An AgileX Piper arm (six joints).
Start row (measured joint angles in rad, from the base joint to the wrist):
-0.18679 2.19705 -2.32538 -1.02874 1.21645 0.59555
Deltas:
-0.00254 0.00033 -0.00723 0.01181 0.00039 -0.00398
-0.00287 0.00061 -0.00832 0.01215 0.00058 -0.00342
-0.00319 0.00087 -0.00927 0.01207 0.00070 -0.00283
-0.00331 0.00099 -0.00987 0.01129 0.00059 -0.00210
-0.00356 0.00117 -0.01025 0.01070 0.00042 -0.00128
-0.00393 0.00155 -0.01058 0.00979 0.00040 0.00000
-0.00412 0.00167 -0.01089 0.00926 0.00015 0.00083
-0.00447 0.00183 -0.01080 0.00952 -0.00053 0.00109
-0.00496 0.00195 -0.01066 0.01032 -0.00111 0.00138
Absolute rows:
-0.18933 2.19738 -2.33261 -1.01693 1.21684 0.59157
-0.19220 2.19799 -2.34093 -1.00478 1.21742 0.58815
-0.19539 2.19886 -2.35020 -0.99271 1.21812 0.58532
-0.19870 2.19985 -2.36007 -0.98142 1.21871 0.58322
-0.20226 2.20102 -2.37032 -0.97072 1.21913 0.58194
-0.20619 2.20257 -2.38090 -0.96093 1.21953 0.58194
-0.21031 2.20424 -2.39179 -0.95167 1.21968 0.58277
-0.21478 2.20607 -2.40259 -0.94215 1.21915 0.58386
-0.21974 2.20802 -2.41325 -0.93183 1.21804 0.58524

